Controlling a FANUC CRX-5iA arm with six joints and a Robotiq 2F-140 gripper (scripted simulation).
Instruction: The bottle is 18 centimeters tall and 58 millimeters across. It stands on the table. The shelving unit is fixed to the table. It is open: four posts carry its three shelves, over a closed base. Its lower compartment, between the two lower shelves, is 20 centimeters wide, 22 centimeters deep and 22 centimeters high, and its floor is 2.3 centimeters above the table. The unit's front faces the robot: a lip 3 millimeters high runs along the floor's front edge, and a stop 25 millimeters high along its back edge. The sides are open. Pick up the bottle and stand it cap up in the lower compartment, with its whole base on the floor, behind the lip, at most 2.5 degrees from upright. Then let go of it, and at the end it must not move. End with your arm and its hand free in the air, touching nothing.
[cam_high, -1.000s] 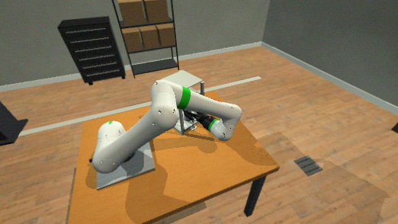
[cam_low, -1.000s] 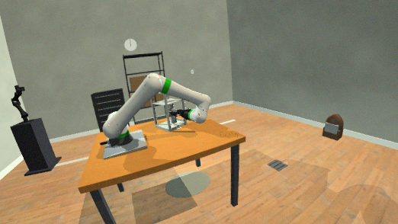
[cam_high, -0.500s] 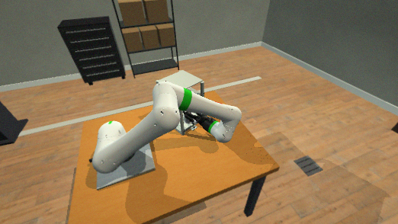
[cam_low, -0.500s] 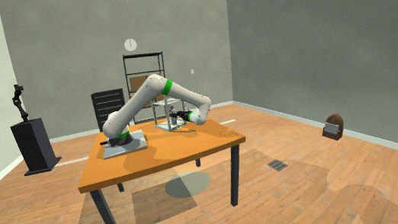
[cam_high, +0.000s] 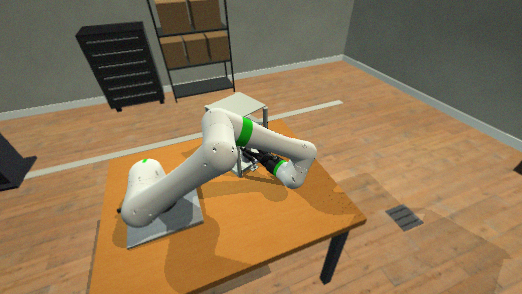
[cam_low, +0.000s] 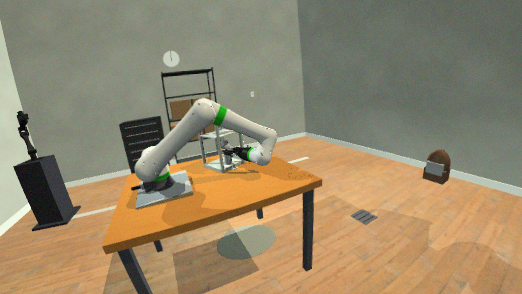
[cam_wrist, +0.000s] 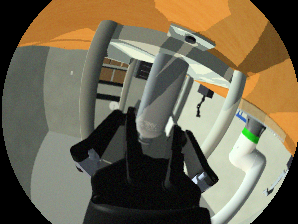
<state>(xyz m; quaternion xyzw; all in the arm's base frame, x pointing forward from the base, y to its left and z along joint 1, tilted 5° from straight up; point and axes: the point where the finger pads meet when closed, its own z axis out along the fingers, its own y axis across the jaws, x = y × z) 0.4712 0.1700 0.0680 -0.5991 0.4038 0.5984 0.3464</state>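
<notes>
My hand is 10 mm below the pale grey bottle. Round my hand: shelving unit 50 mm to the left, 50 mm above, 20 mm behind.
</notes>
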